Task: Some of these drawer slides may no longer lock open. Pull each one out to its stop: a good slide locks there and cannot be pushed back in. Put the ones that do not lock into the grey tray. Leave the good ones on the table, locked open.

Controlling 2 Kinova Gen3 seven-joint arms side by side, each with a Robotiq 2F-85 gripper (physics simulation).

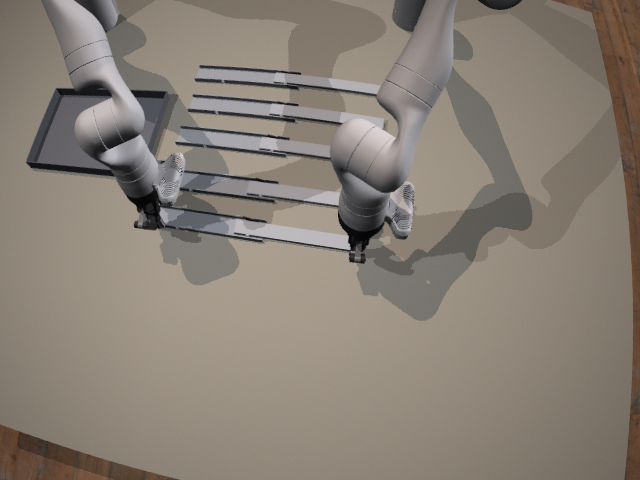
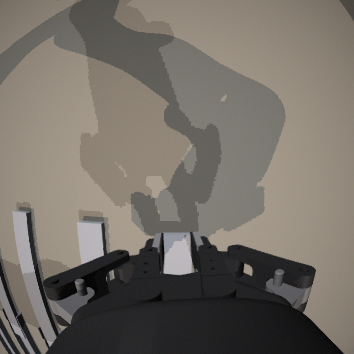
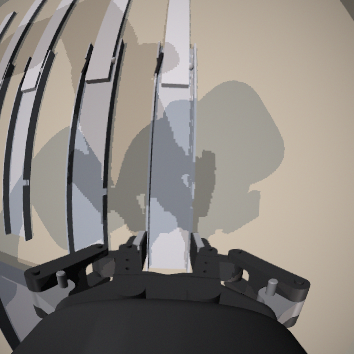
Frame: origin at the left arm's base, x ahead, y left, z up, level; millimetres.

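Where they show: left gripper, fingertip midpoint: [image 1: 357, 244] [image 2: 176, 242]; right gripper, fingertip midpoint: [image 1: 163, 215] [image 3: 168, 241]; left arm's base, origin of the base link: [image 1: 410, 19]; right arm's base, origin of the base link: [image 1: 101, 23].
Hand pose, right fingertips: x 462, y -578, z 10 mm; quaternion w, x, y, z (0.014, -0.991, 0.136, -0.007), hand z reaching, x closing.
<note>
Things, the pixels of their centre, and the offset from my right fingertips. "*": a spot on its surface instead.
- grey tray, surface spot: [image 1: 69, 167] * 13 mm up, 134 mm back, 217 mm right
- third slide, surface spot: [image 1: 222, 139] * 8 mm down, 153 mm back, 122 mm left
- fourth slide, surface spot: [image 1: 227, 106] * 8 mm down, 234 mm back, 135 mm left
- back slide, surface spot: [image 1: 232, 76] * 8 mm down, 315 mm back, 147 mm left
Five grey drawer slides lie side by side, each pulled out into a wide outer rail and a narrower inner rail. The front slide [image 1: 305, 236] [image 3: 172, 130] [image 2: 177, 257] is between my two grippers. My left gripper [image 1: 356, 255] [image 2: 176, 242] is shut on the right end of its inner rail. My right gripper [image 1: 149, 222] [image 3: 168, 241] is shut on the left end of its outer rail. The second slide [image 1: 305, 194] [image 3: 90, 125] [image 2: 91, 240] lies just behind it. The grey tray [image 1: 69, 167] is at the upper left, partly hidden by my right arm; no slide shows in its visible part.
Behind lie the third slide [image 1: 222, 139], the fourth slide [image 1: 227, 106] and the back slide [image 1: 232, 76], roughly parallel and closely spaced. My left arm hides the right ends of some of them. The wooden floor [image 1: 622, 62] shows beyond the table edge.
</note>
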